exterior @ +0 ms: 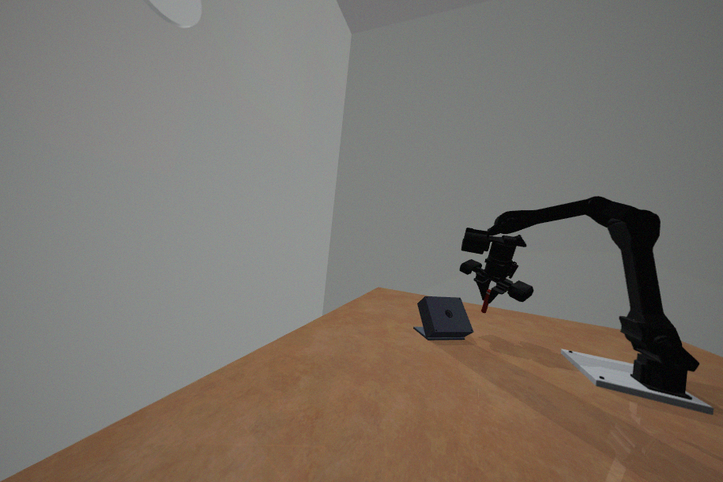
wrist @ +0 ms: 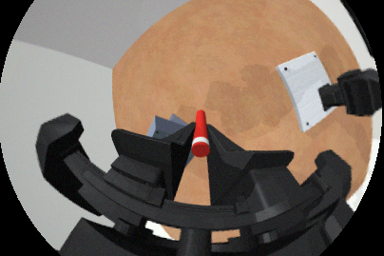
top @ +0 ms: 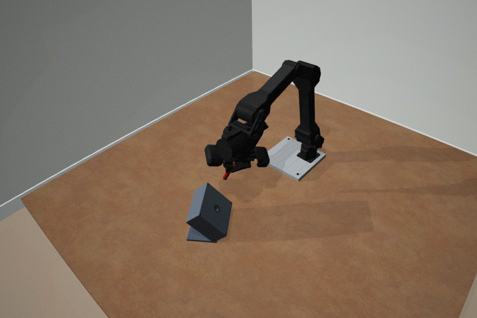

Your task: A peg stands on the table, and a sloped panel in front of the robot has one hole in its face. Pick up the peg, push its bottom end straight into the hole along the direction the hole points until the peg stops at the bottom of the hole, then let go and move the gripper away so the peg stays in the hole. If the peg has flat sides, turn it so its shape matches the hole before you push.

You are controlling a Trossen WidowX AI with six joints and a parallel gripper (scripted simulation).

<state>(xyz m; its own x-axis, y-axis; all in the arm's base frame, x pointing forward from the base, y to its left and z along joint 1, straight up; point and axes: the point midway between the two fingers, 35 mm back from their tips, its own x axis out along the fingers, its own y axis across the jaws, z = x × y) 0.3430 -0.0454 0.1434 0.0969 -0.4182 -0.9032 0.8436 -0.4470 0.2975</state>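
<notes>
Now: gripper tip 110 mm short of the panel, 40 mm to the right of it and 60 mm above it. The rest, counted from my gripper tip: red peg 10 mm to the left, 20 mm above.
</notes>
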